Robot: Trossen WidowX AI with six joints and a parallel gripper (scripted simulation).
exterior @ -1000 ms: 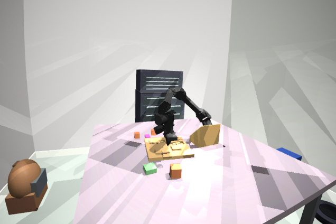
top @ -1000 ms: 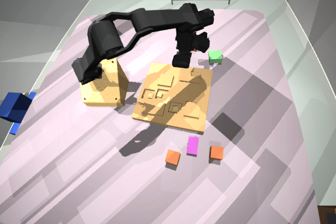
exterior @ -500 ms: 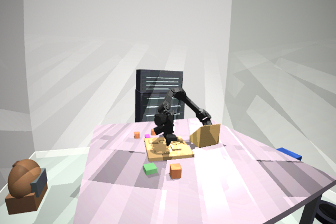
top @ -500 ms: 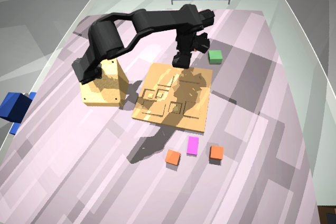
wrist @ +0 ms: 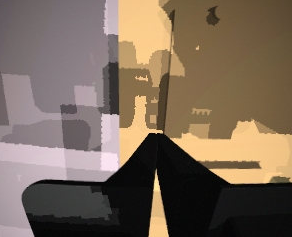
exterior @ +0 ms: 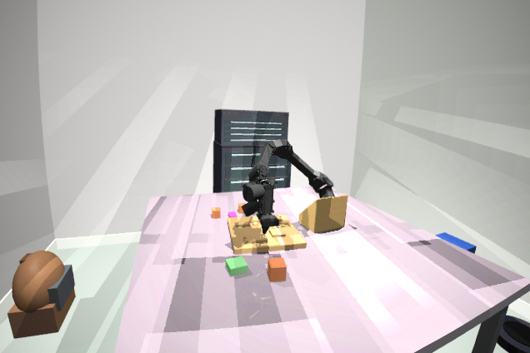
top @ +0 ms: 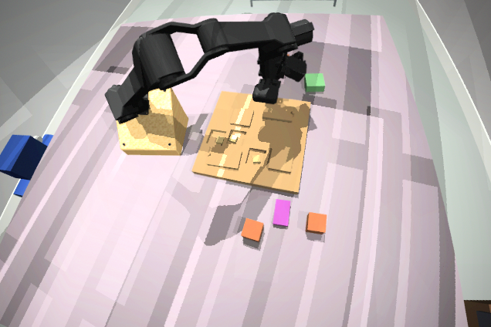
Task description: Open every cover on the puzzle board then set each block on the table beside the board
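Right now my gripper tip is 120 mm to the left of the wooden puzzle board, 50 mm past it and 50 mm above it. The rest, counted from my gripper tip: orange block (180 mm to the left, 40 mm below, 20 mm ahead); green block (140 mm ahead, 100 mm to the left, 50 mm below).
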